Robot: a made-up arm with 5 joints. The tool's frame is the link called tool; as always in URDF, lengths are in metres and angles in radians. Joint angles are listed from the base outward.
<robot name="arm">
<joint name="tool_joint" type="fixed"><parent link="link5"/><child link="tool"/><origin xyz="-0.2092 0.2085 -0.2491" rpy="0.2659 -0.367 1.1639"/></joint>
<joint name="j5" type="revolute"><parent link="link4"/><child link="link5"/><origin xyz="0.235 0.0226 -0.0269" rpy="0 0 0"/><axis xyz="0.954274 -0.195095 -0.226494"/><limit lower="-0.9" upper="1.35"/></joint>
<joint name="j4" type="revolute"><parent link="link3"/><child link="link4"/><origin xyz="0.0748 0.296 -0.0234" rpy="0 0 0"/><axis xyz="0.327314 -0.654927 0.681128"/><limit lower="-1.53" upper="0.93"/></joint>
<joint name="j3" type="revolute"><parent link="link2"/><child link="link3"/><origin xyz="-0.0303 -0.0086 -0.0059" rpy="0 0 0"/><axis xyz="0.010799 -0.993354 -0.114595"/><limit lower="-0.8" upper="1.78"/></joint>
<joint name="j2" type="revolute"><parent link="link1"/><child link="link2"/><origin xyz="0.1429 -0.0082 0.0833" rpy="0 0 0"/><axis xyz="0.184 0.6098 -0.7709"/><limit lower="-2.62" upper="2.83"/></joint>
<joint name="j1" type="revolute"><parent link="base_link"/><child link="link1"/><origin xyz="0.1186 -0.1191 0.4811" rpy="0 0 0"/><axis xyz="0 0 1"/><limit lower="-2.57" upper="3.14"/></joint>
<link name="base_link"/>
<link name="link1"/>
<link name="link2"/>
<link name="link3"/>
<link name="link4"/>
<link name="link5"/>
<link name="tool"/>
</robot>
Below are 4 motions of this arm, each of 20 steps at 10 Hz.
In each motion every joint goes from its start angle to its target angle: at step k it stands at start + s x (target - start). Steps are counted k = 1, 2, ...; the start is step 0. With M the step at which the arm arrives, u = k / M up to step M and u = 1 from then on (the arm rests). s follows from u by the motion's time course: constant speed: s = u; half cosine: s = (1 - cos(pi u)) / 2; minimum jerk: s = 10 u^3 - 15 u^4 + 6 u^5.
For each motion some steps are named. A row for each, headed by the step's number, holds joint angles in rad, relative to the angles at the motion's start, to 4 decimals.
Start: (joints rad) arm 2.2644 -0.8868 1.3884 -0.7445 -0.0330
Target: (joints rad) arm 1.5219 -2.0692 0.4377 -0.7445 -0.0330
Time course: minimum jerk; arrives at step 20
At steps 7, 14, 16, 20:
7: -0.1746 -0.2781 -0.2236 0.0000 0.0000
14: -0.6214 -0.9896 -0.7957 0.0000 0.0000
16: -0.6995 -1.1139 -0.8956 0.0000 0.0000
20: -0.7425 -1.1824 -0.9507 0.0000 0.0000

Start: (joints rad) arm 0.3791 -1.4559 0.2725 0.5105 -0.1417
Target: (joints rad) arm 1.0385 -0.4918 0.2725 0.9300 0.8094
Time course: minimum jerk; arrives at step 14
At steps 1, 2, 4, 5, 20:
1: 0.0022 0.0031 0.0000 0.0014 0.0031
2: 0.0153 0.0224 0.0000 0.0098 0.0221
4: 0.0954 0.1395 0.0000 0.0607 0.1376
5: 0.1625 0.2375 0.0000 0.1033 0.2343
20: 0.6594 0.9641 0.0000 0.4195 0.9511

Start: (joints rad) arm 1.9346 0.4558 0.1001 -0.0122 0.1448
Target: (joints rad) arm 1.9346 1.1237 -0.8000 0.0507 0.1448
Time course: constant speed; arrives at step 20
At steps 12, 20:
12: 0.0000 0.4007 -0.5401 0.0377 0.0000
20: 0.0000 0.6679 -0.9001 0.0629 0.0000

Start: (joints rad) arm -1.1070 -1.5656 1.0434 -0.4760 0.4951
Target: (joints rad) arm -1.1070 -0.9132 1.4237 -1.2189 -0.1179
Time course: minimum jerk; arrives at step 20
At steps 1, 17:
1: 0.0000 0.0008 0.0004 -0.0009 -0.0007
17: 0.0000 0.6350 0.3702 -0.7231 -0.5967

